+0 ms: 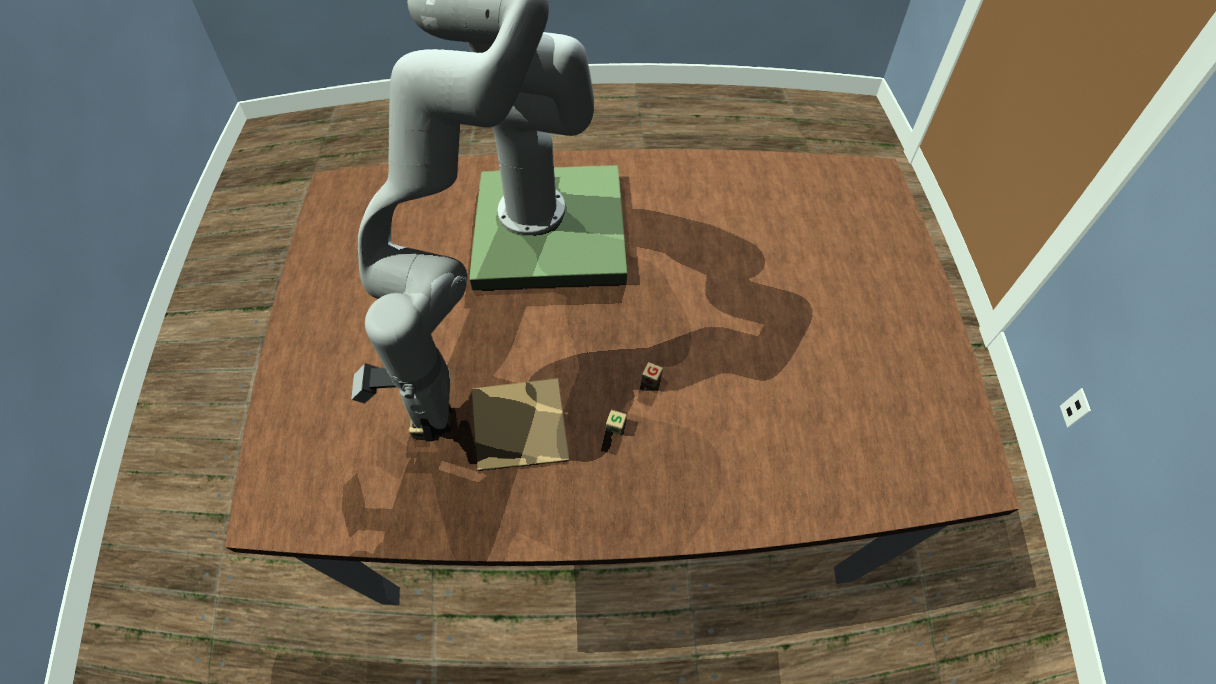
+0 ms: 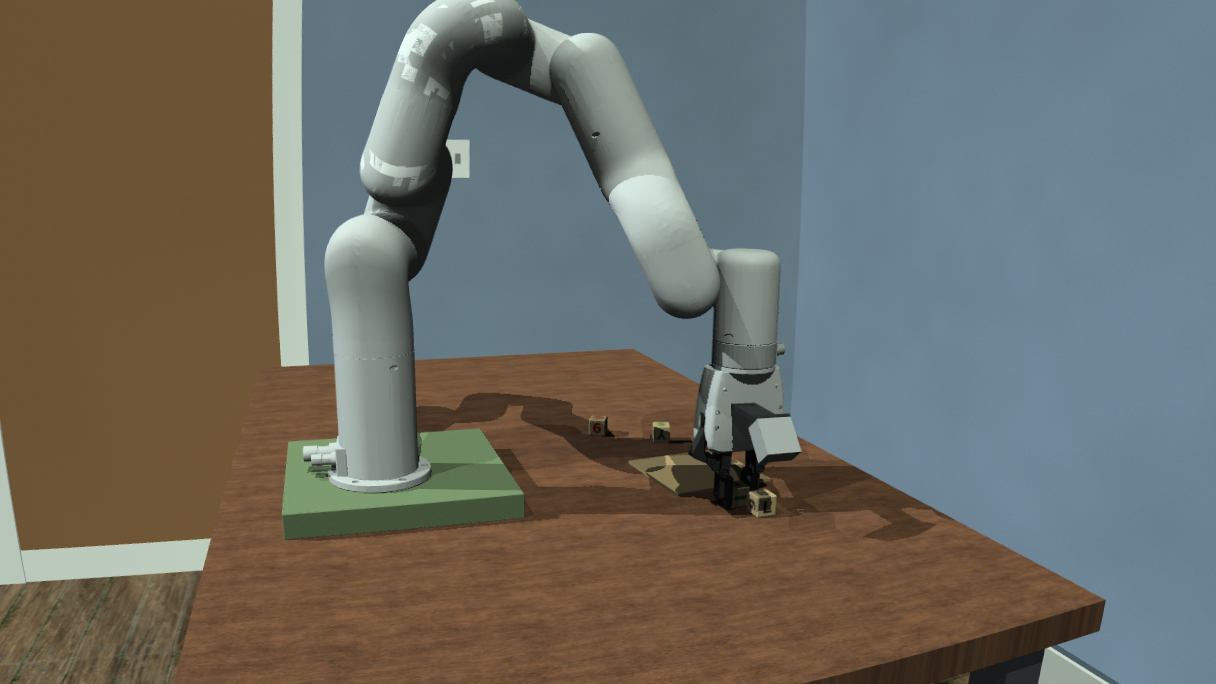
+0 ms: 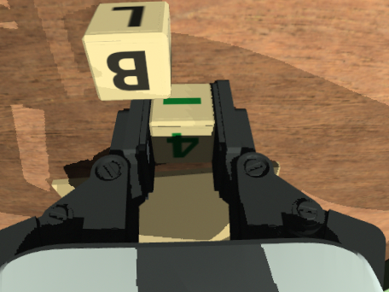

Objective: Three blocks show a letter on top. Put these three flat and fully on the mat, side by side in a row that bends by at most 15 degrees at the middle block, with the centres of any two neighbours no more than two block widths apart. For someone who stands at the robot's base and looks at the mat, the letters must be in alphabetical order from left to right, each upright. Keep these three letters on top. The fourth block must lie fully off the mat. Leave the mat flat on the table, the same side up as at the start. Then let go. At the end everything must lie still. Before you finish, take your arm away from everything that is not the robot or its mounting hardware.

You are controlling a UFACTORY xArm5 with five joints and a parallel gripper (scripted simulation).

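Right now my hand is 1 cm above the cream block. The rest, counted from my hand: tan mat 12 cm to the left, 2 cm below.
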